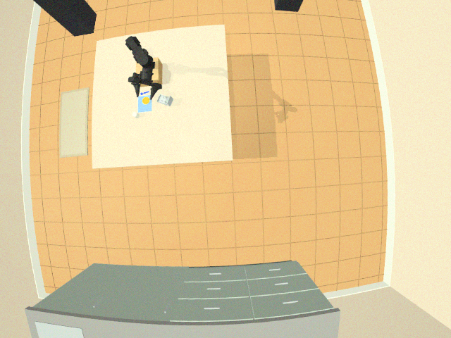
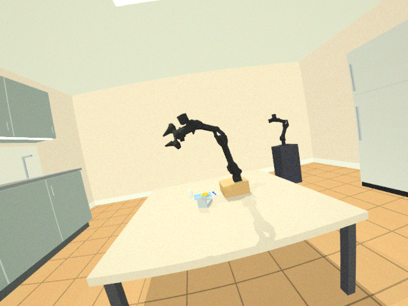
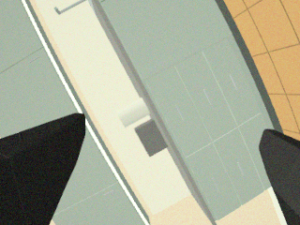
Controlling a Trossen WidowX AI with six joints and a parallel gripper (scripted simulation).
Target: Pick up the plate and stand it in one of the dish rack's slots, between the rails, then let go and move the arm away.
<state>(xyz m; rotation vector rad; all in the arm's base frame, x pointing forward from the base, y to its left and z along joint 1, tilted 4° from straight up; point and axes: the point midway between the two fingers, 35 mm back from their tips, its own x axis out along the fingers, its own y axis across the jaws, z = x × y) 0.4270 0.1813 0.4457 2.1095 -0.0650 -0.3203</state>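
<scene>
My gripper tip is now 200 mm past the yellow plate, 240 mm to the left of it and 490 mm above it. Also, from my gripper tip: blue mat: 180 mm behind, 260 mm to the right, 510 mm below; then dish rack: 200 mm behind, 70 mm to the right, 490 mm below.
</scene>
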